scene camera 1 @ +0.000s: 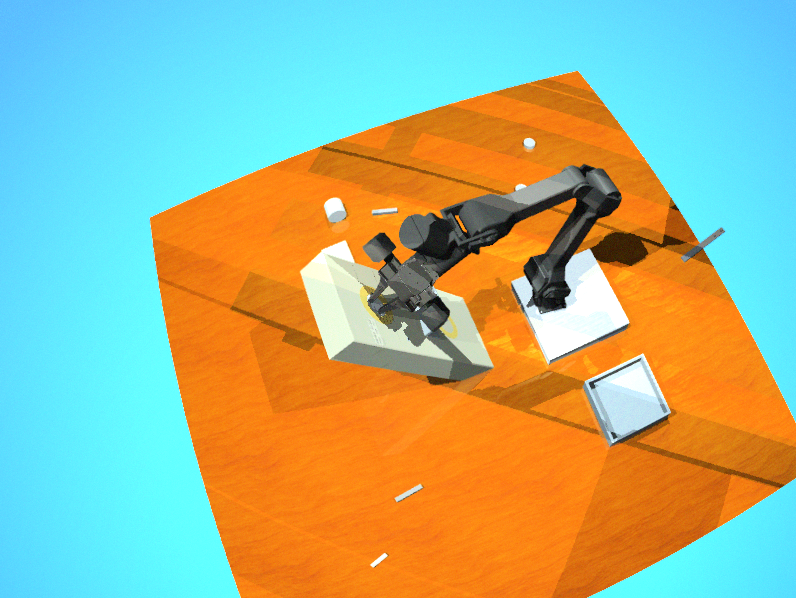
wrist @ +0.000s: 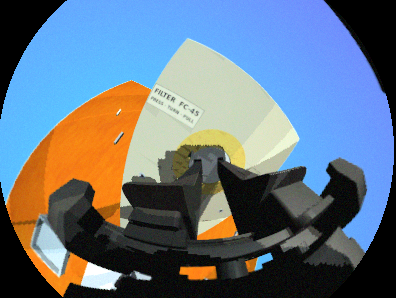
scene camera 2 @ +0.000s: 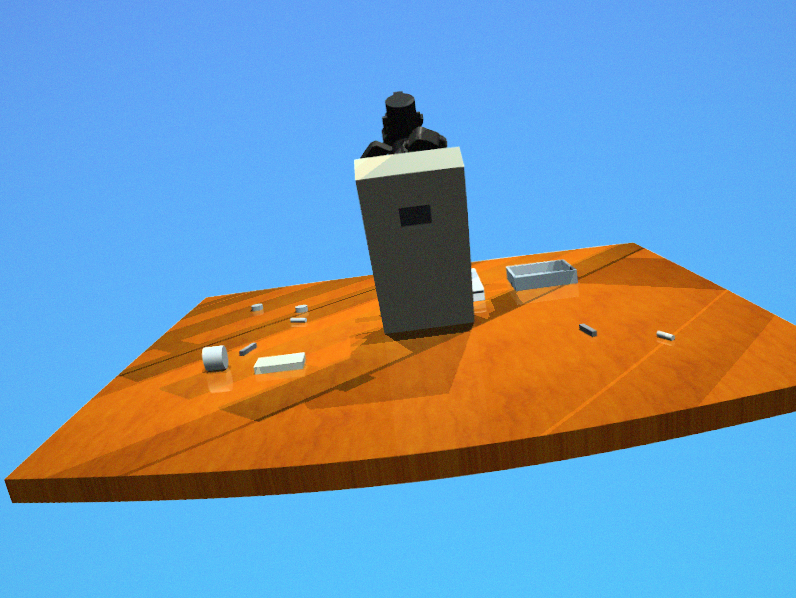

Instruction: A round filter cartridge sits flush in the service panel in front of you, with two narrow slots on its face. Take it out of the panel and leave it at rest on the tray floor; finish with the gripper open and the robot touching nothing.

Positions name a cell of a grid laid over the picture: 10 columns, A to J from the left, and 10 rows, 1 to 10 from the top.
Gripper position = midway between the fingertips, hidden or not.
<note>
I see my gripper (scene camera 1: E6), a round filter cartridge (wrist: F6), a grey tray (scene camera 1: H7), a cream service panel (scene camera 1: E5) and a cream block (scene camera 2: D7).
My gripper also shows in the wrist view (wrist: F6). The grey tray is seen too in scene camera 2 (scene camera 2: G5). The cream service panel shows as well in the wrist view (wrist: F4). Scene camera 2 does not show the round filter cartridge, which is hidden by the cream service panel.
</note>
